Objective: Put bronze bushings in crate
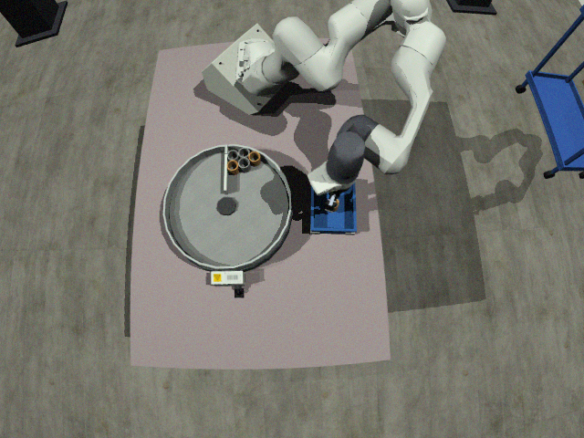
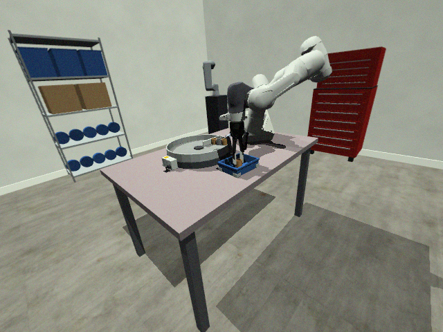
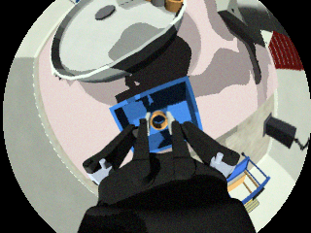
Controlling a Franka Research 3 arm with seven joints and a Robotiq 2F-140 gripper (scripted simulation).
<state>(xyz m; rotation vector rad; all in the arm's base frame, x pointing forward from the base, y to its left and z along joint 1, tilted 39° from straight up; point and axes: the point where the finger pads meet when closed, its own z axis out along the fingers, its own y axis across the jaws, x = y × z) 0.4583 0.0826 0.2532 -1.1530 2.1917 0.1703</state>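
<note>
My hand is 10 mm to the right of the blue crate and 40 mm above it. Also, from my hand: turning table (30 mm behind, 340 mm to the right, 10 mm below).
</note>
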